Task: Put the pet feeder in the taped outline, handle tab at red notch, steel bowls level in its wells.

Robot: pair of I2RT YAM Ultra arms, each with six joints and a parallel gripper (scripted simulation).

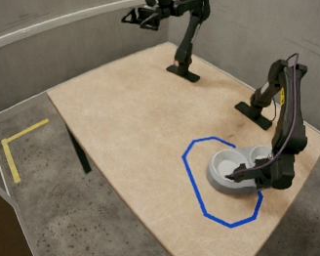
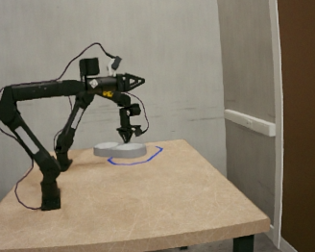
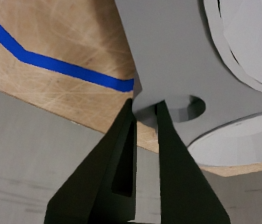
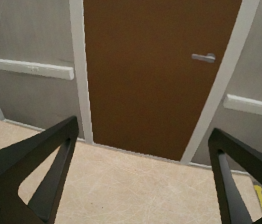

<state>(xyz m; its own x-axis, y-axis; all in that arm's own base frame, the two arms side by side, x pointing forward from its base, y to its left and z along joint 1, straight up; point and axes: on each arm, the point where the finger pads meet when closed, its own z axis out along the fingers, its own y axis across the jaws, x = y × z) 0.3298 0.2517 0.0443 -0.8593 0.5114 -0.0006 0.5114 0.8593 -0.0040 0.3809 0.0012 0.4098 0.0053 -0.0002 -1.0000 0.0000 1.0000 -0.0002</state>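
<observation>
Now: left hand 5 cm past the pet feeder, 6 cm to the left of it and 2 cm above it. Also, from my left hand: steel bowl: 12 cm behind, 3 cm to the right, 1 cm below; then blue taped outline: 3 cm ahead, 13 cm to the right, 4 cm below.
</observation>
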